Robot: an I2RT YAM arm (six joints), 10 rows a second.
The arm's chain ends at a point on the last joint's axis. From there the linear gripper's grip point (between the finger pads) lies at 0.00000 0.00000 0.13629 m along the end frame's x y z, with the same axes.
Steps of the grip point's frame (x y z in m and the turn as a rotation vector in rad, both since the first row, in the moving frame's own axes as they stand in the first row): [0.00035, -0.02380, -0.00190, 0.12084, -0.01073, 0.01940]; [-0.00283, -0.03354, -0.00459, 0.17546, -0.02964, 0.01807]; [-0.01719, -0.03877, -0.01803, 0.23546, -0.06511, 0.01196]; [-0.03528, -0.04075, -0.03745, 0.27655, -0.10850, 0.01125]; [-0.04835, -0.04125, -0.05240, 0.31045, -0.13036, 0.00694]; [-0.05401, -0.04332, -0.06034, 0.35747, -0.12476, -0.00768]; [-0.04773, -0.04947, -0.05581, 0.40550, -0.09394, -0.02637]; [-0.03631, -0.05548, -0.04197, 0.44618, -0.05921, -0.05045]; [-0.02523, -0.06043, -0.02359, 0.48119, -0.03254, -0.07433]
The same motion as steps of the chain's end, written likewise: [0.00165, -0.00736, -0.00090, 0.12084, -0.01073, 0.01940]; [0.00097, -0.00972, -0.00244, 0.17546, -0.02964, 0.01807]; [-0.00860, -0.00695, -0.01398, 0.23546, -0.06511, 0.01196]; [-0.02092, -0.00353, -0.03148, 0.27655, -0.10850, 0.01125]; [-0.03106, 0.00033, -0.04475, 0.31045, -0.13036, 0.00694]; [-0.03723, 0.00418, -0.05069, 0.35747, -0.12476, -0.00768]; [-0.03458, 0.00404, -0.04417, 0.40550, -0.09394, -0.02637]; [-0.02701, 0.00307, -0.02840, 0.44618, -0.05921, -0.05045]; [-0.01858, 0.00242, -0.00805, 0.48119, -0.03254, -0.07433]
